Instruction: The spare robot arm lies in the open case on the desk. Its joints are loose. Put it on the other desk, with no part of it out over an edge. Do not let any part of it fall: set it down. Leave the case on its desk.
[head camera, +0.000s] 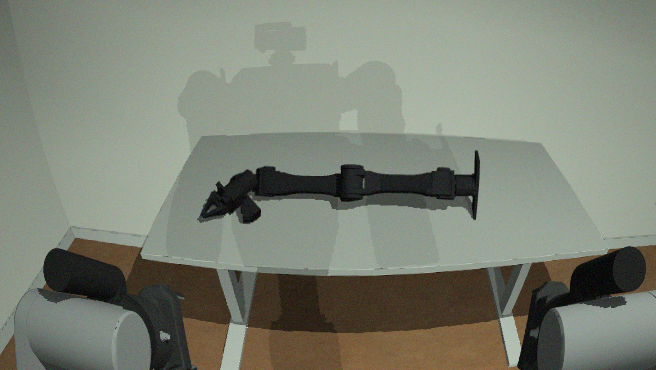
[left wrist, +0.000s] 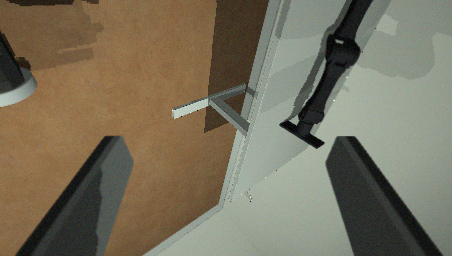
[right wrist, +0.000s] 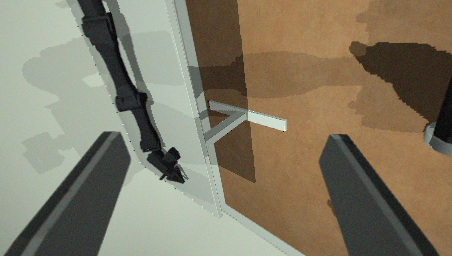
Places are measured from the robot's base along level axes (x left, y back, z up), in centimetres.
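Where they show: left gripper, between the fingertips: (head camera: 184, 332) (left wrist: 228, 149); right gripper, between the fingertips: (right wrist: 225, 146).
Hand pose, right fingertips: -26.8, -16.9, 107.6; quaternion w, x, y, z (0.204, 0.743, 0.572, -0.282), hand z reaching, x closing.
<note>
After its pixels a point has its place, as x, y, z.
The black spare robot arm (head camera: 305, 184) (left wrist: 325, 82) (right wrist: 117, 65) lies stretched across a light grey desk (head camera: 300, 245) {9.1, -80.7, 72.1} (left wrist: 272, 145) {-58.5, -89.8, 72.0} (right wrist: 175, 135) {13.9, -88.2, 72.1}. Its small claw end is at the left in the head view, bent towards the front edge; its flat base plate stands upright at the right. In the head view all of it is inside the desk's edges. My left gripper (left wrist: 228, 149) {20.4, -19.5, 106.8} and my right gripper (right wrist: 225, 146) {-26.8, -16.9, 107.6} are open and empty, apart from the spare arm. In the head view their fingers are hidden or cut off. The case does not show.
A pale wall (head camera: 475, 65) {-59.0, -148.4, 104.3} stands behind the desk, with my shadow on it. The desk's front edge faces me, and its white legs (head camera: 234, 345) {43.3, -92.2, 2.6} (head camera: 510, 340) {-79.7, -85.0, 2.6} reach the brown floor (head camera: 400, 345) {-27.6, -94.5, 0.0}. My forearms are in front of the desk at both sides.
</note>
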